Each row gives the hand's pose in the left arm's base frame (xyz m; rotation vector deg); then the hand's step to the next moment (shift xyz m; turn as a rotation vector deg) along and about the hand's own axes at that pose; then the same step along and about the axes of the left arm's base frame.
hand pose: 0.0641 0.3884 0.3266 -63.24 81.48 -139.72
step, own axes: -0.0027 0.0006 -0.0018 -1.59 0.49 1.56
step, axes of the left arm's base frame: 0.0007 0.0021 -0.0024 2.03 -0.70 -0.77
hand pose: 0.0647 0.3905 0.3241 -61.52 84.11 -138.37
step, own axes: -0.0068 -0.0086 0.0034 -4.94 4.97 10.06
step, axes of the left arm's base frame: 0.0093 0.0050 0.0045 8.69 -7.79 -3.76
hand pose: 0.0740 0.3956 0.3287 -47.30 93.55 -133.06
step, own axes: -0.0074 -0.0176 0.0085 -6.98 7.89 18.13
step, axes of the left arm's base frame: 0.0135 0.0031 0.0156 14.24 -14.50 -5.16
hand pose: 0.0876 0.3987 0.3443 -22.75 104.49 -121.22
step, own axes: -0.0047 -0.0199 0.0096 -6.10 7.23 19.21
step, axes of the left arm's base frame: 0.0070 -0.0040 0.0211 13.84 -15.75 -4.34
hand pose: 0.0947 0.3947 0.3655 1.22 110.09 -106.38
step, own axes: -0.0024 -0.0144 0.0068 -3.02 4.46 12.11
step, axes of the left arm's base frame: -0.0004 -0.0070 0.0145 7.96 -10.19 -2.92
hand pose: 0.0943 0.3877 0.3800 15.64 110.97 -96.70
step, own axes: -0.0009 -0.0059 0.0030 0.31 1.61 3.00
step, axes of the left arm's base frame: -0.0014 -0.0038 0.0053 1.34 -2.64 -1.71
